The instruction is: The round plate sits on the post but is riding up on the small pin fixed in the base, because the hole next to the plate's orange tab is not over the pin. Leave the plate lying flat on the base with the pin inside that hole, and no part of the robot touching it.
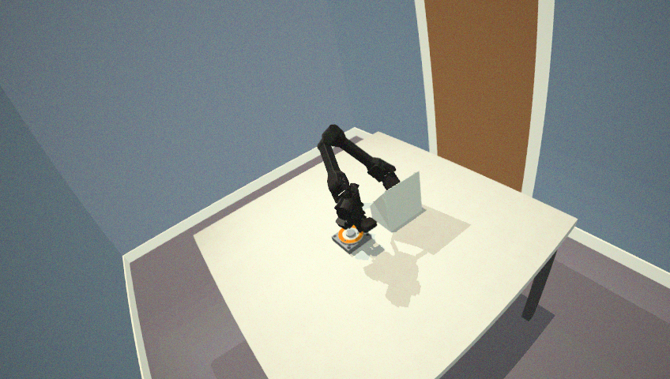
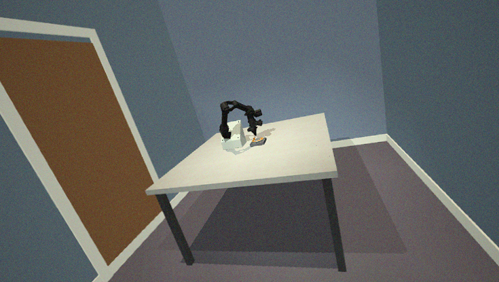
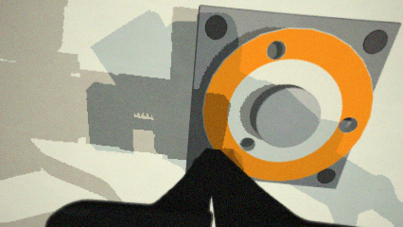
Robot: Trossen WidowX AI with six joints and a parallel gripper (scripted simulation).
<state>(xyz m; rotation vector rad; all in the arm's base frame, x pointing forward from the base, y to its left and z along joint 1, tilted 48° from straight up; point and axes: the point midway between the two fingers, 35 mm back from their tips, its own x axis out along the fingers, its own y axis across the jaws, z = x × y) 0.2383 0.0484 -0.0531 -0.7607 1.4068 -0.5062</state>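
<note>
Right now my gripper tip is 30 mm short of the grey base, 40 mm to the left of it and 40 mm above it.
</note>
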